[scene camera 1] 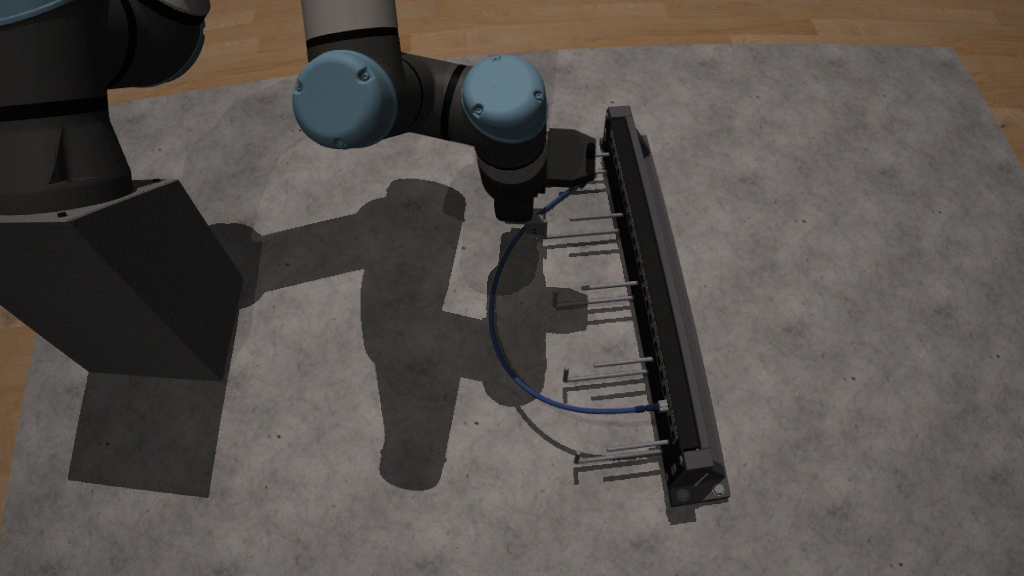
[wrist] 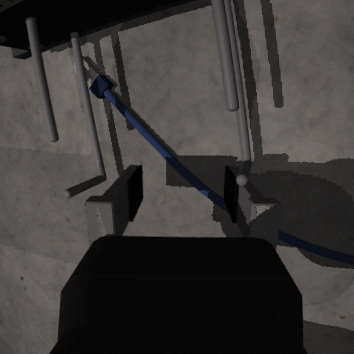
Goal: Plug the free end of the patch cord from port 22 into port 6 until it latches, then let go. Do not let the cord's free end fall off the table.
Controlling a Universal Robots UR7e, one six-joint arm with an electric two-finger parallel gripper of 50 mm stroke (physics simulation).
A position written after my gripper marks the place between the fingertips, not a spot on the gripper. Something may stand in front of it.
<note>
I see my gripper (scene camera 1: 535, 211) and a cable-management rod (wrist: 101, 176).
My gripper shows as well in the wrist view (wrist: 182, 182).
</note>
